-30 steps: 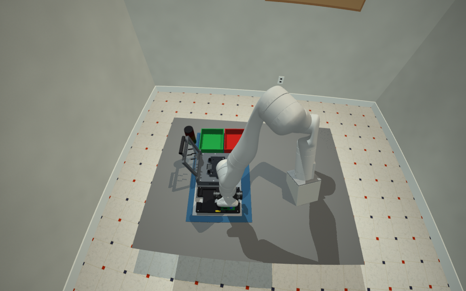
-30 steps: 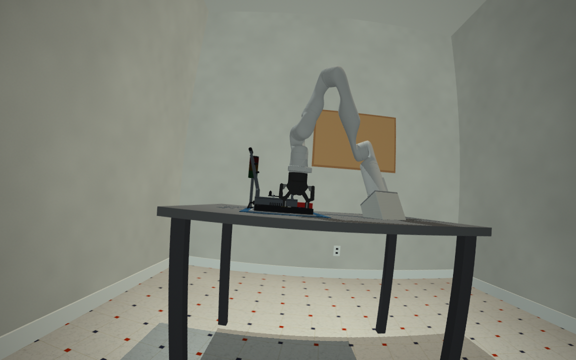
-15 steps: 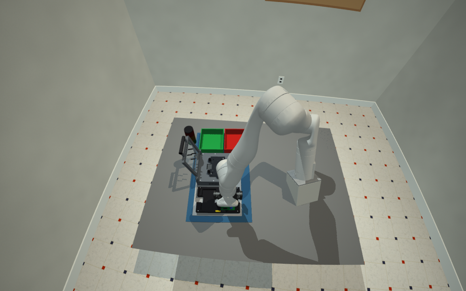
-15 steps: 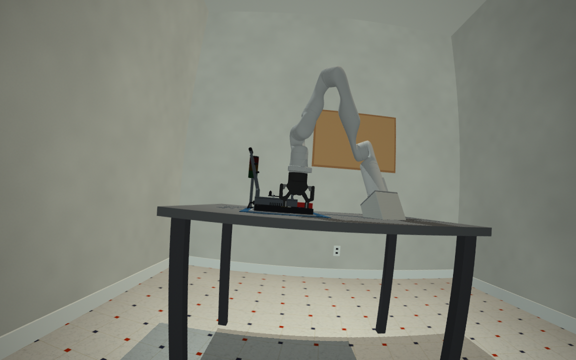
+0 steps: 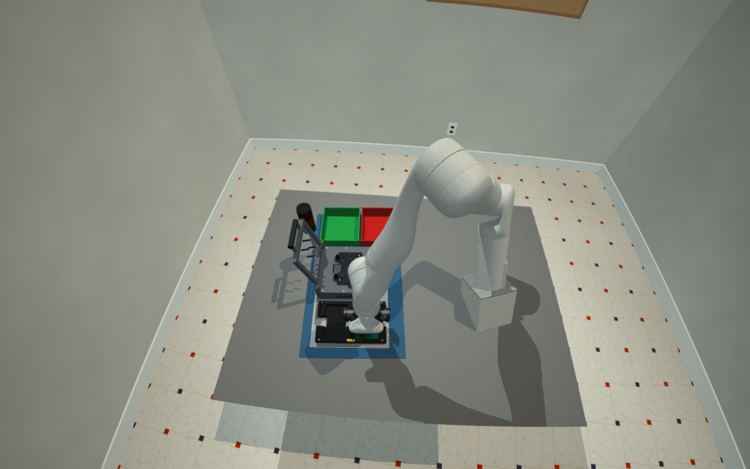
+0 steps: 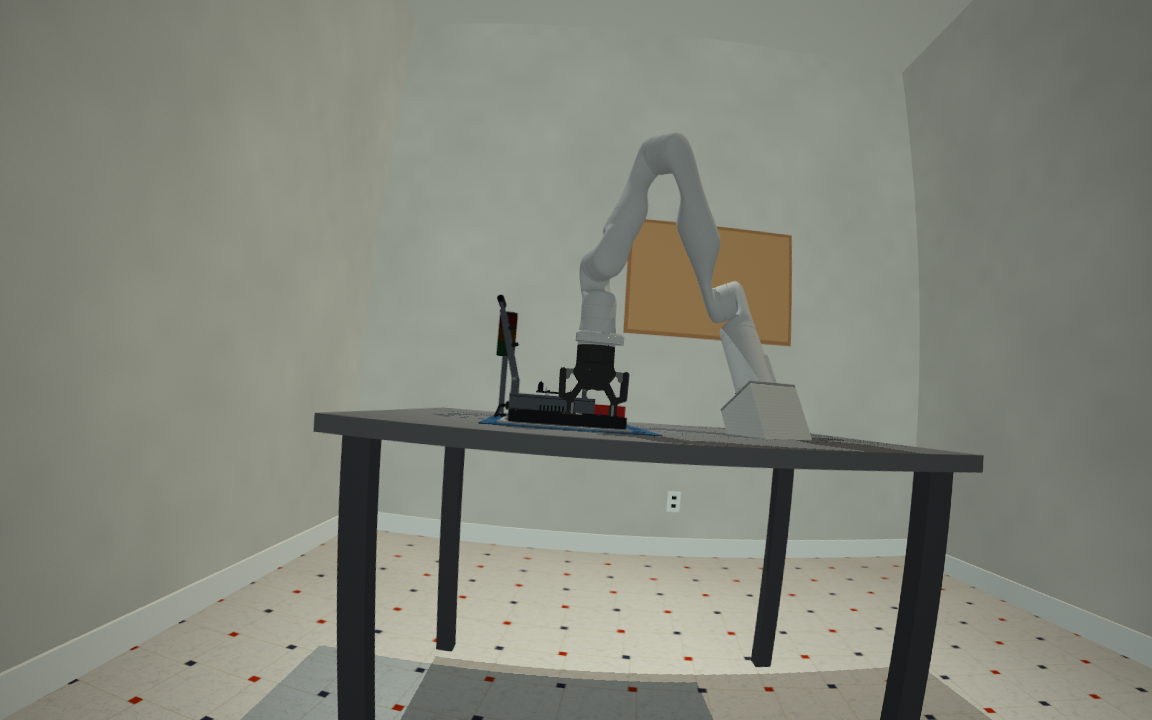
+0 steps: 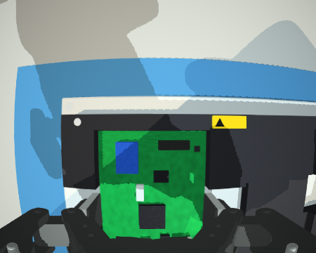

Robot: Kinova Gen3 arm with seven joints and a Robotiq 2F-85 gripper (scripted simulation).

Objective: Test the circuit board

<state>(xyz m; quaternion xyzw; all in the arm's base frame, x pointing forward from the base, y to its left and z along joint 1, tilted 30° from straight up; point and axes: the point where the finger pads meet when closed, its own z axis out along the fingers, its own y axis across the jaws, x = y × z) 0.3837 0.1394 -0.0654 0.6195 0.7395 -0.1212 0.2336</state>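
Right now the green circuit board is right at my hand. Round my hand: green bin 15 cm ahead, 35 cm to the right, 1 cm below; red bin 37 cm to the right, 1 cm below; tester lid 20 cm ahead, 15 cm to the right, 16 cm above.
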